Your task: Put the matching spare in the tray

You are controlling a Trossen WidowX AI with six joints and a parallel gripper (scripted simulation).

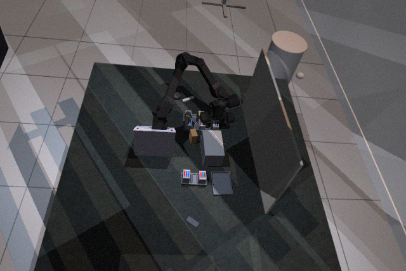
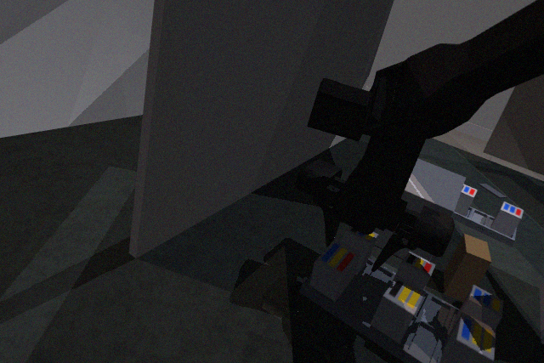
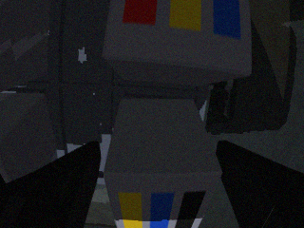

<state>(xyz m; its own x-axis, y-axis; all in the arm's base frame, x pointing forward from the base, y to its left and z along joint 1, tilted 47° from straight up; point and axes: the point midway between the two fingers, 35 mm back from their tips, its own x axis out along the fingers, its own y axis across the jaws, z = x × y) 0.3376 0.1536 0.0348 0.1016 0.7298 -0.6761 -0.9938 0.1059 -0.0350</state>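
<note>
Now: the grey spare block 30 mm above my gripper tip. The rest, counted from my gripper tip: mounted unit (50 mm behind, 160 mm to the right, 30 mm above); white panel (190 mm ahead, 180 mm to the right, 210 mm above); brown block (140 mm behind, 80 mm to the right, 20 mm above).
</note>
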